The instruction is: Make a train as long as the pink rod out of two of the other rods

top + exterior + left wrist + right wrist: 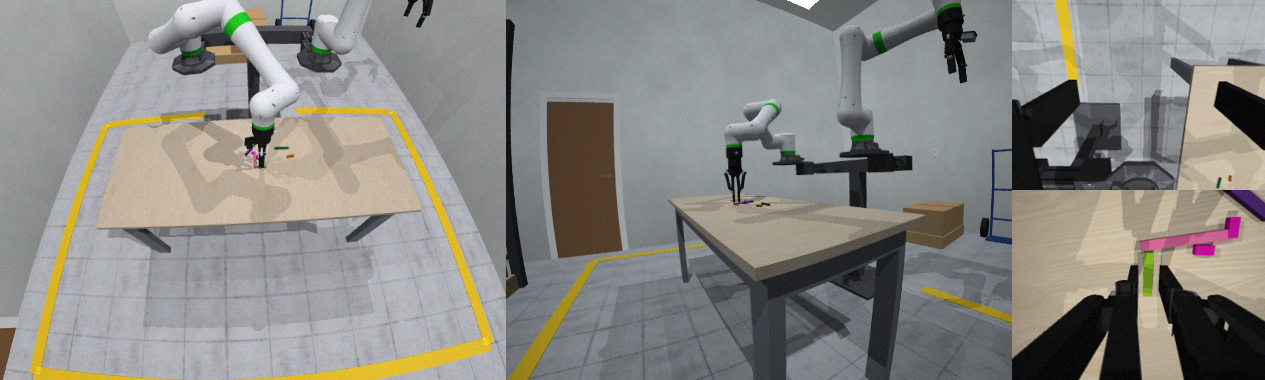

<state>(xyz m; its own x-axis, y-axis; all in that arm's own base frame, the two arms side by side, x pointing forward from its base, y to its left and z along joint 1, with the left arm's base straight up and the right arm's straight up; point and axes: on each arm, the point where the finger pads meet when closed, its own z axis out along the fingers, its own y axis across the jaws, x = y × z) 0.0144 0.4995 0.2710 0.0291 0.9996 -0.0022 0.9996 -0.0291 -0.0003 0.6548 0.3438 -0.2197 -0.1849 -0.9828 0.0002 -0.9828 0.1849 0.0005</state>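
Note:
My right gripper is now 50 mm above the lime rod. From my right hand the other things lie so: pink rod: 50 mm below, 40 mm behind, 30 mm to the right; purple rod: 100 mm behind, 70 mm to the right, 50 mm below; green rod: 120 mm to the left, 120 mm behind, 50 mm below.

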